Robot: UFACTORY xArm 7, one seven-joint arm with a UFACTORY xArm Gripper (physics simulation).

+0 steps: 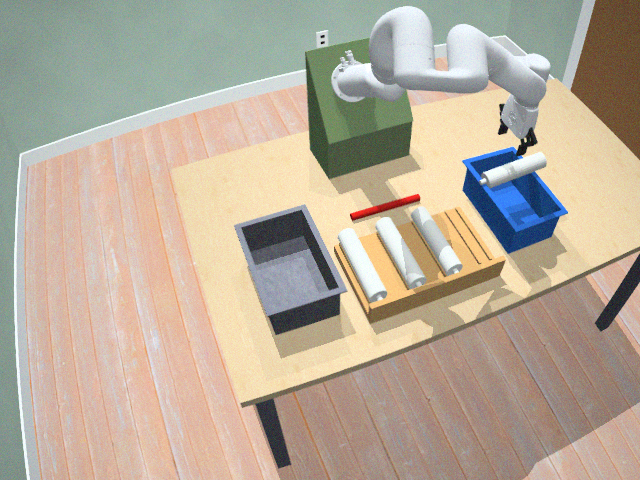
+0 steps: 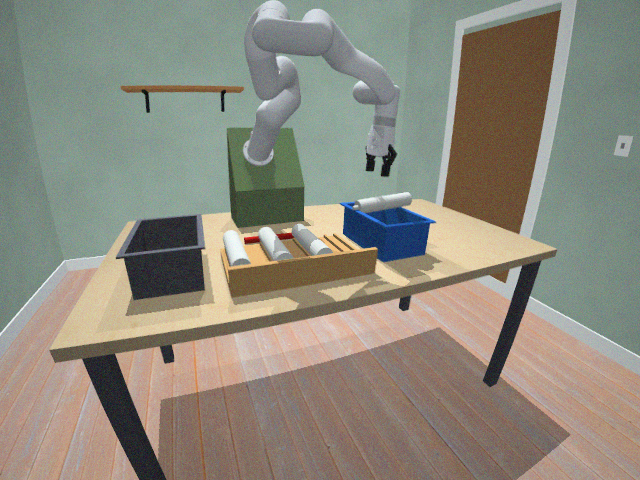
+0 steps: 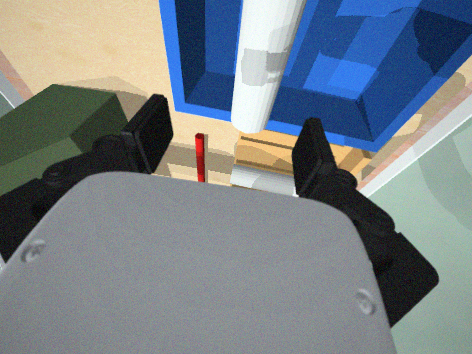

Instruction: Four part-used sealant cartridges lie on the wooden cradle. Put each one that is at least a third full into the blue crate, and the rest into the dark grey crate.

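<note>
A white cartridge (image 1: pixel 514 169) (image 2: pixel 383 202) (image 3: pixel 265 60) lies across the top of the blue crate (image 1: pixel 485 214) (image 2: pixel 405 241) (image 3: pixel 170 60), resting on its rims. Three more white cartridges lie side by side on the wooden cradle (image 1: pixel 439 292) (image 2: pixel 305 272) (image 3: pixel 265 152): the left cartridge (image 1: pixel 361 264) (image 2: pixel 236 248), the middle cartridge (image 1: pixel 400 252) (image 2: pixel 275 243) and the right cartridge (image 1: pixel 436 240) (image 2: pixel 311 240). Their fill levels cannot be told. The dark grey crate (image 1: pixel 305 314) (image 2: pixel 165 276) stands left of the cradle. My gripper (image 1: pixel 511 141) (image 2: pixel 377 170) (image 3: pixel 234 125) is open, above and behind the cartridge on the blue crate.
A red rod (image 1: pixel 385 207) (image 2: pixel 253 239) (image 3: pixel 200 157) lies on the table (image 1: pixel 217 180) behind the cradle. The green pedestal (image 1: pixel 369 152) (image 2: pixel 266 206) (image 3: pixel 45 120) under my arm stands at the back. A wall shelf (image 2: pixel 180 88) hangs at the back left.
</note>
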